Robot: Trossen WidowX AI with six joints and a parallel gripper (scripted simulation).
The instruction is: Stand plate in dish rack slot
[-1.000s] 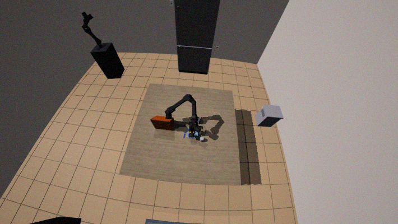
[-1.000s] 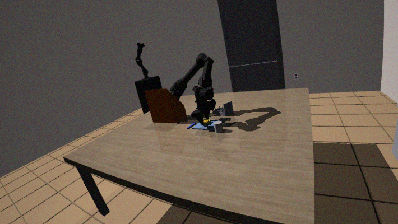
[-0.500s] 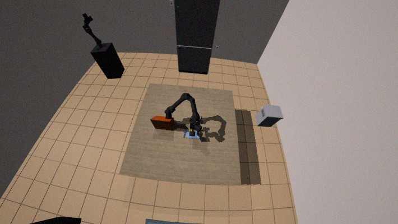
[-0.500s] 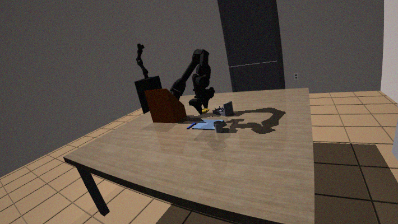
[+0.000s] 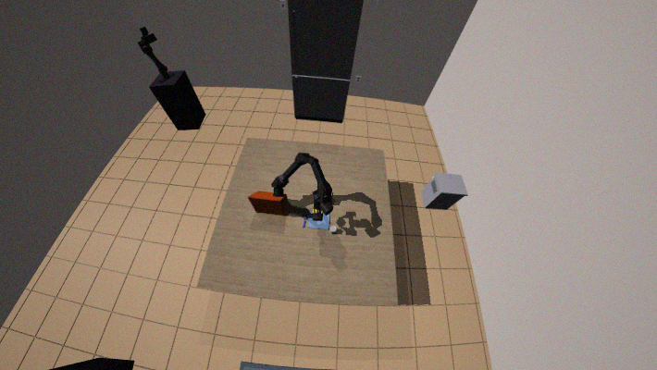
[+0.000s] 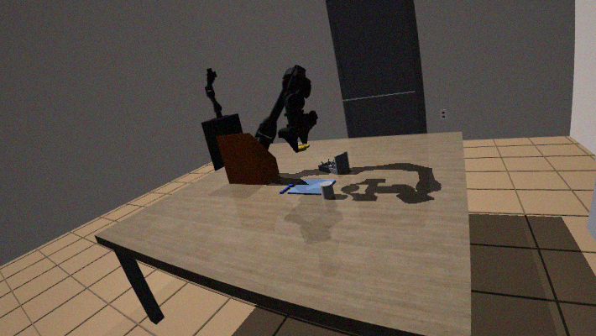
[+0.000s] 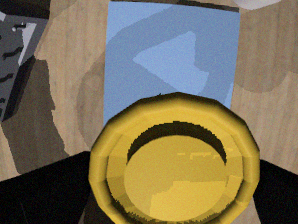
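Right now my gripper tip is 19 cm to the right of the grey dish rack, 13 cm above it and 5 cm short of it. Also, from my gripper tip: yellow plate 1 cm above; then white cup 13 cm below, 11 cm ahead, 9 cm to the right; then blue mat 15 cm below, 1 cm ahead.
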